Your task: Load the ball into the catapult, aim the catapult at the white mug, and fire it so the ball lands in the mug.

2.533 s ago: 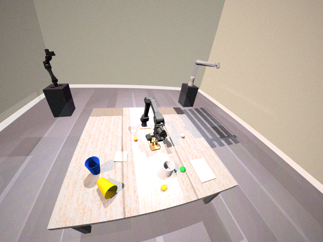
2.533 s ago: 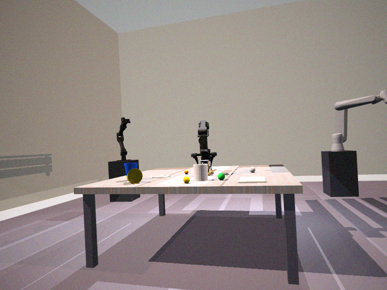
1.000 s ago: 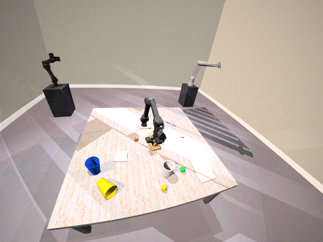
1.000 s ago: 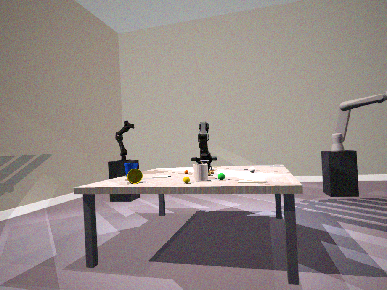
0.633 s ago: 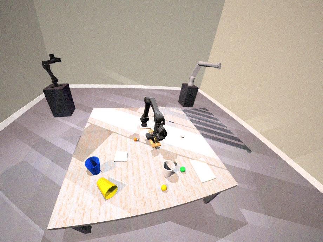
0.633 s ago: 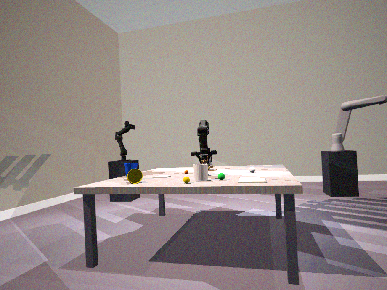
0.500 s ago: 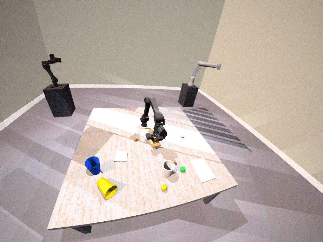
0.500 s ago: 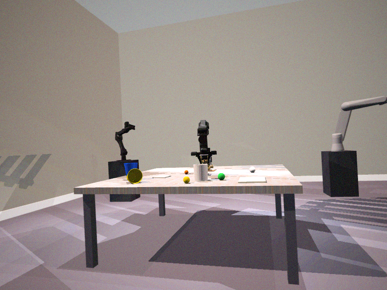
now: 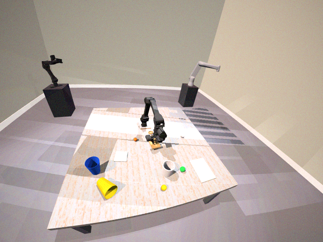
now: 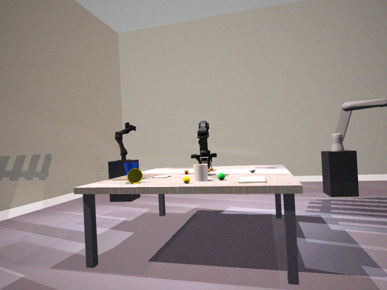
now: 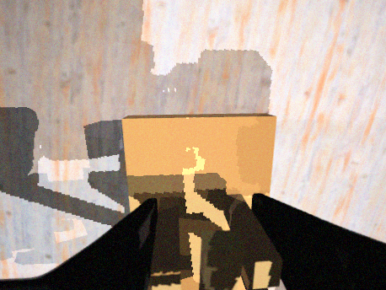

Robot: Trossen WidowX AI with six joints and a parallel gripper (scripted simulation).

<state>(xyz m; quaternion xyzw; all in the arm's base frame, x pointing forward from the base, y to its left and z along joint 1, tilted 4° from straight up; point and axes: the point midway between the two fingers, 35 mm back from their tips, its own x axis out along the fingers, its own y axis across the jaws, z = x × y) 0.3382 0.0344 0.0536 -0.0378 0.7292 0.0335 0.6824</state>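
Now: gripper tip 160 mm to the left of the orange ball, 120 mm past it and 40 mm above it. Also, from my gripper tip: white mug 280 mm ahead, 30 mm below, 20 mm to the left; then wooden catapult 70 mm behind, 20 mm above, 10 mm to the left; then green ball 290 mm ahead, 150 mm to the left, 30 mm below.
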